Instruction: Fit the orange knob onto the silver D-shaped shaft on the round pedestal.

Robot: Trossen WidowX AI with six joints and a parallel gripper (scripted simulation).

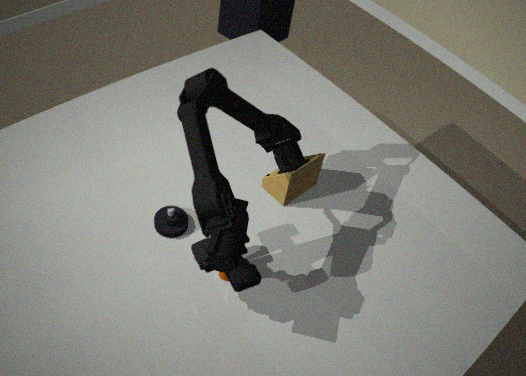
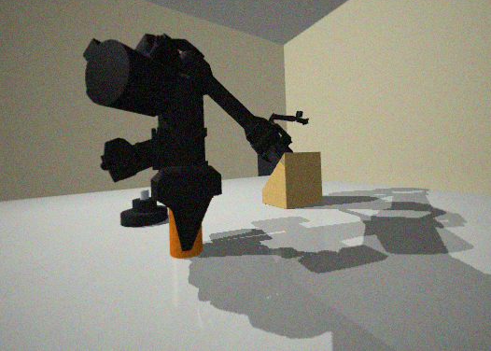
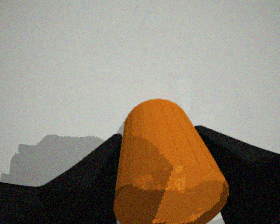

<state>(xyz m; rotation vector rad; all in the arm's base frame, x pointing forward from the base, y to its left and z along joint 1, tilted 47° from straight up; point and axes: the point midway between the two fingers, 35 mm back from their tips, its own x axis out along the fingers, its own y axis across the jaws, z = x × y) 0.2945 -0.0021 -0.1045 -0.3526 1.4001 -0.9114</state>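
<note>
The round black pedestal lies 19 cm to the right of my gripper tip and 2 cm above it. Also, from my gripper tip: orange knob: 3 cm above.
</note>
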